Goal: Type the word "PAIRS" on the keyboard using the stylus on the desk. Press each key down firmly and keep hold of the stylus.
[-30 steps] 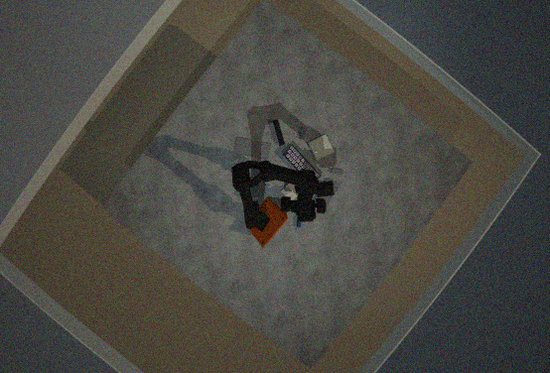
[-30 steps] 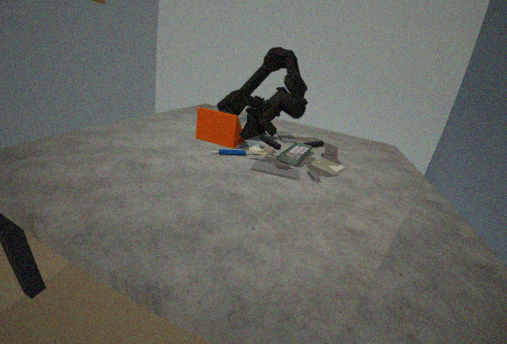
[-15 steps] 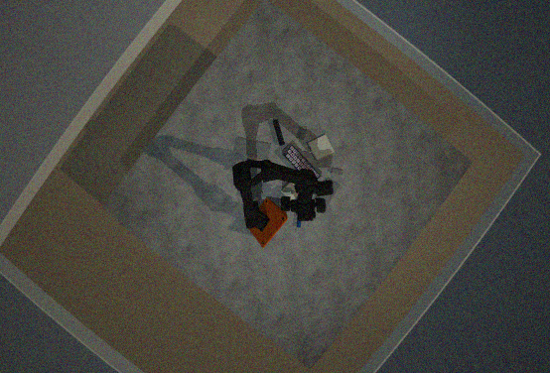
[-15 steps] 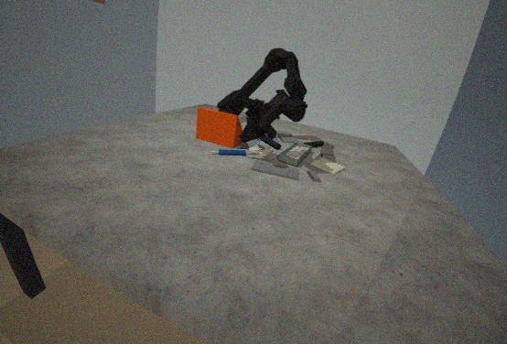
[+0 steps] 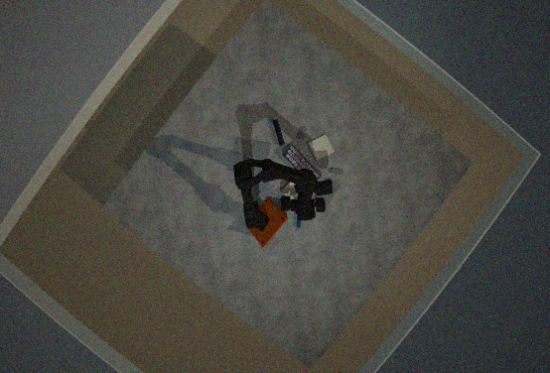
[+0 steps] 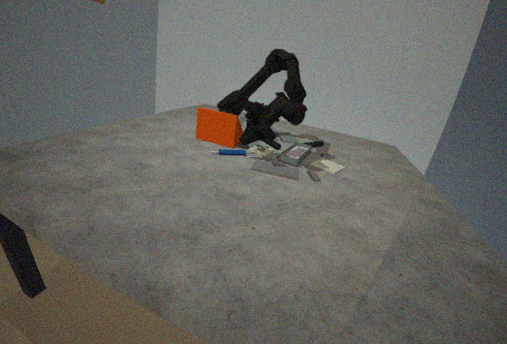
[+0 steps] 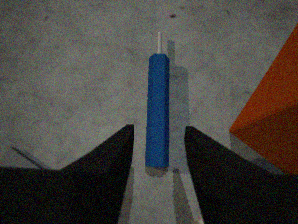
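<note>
Right now my gripper tip is 5 cm past the blue stylus, 4 cm above it and 3 cm to the left of it. From my gripper tip the other things lie so: cream pad 9 cm to the left, 6 cm ahead, 4 cm below; then white pad 31 cm ahead, 8 cm to the left, 4 cm below.
</note>
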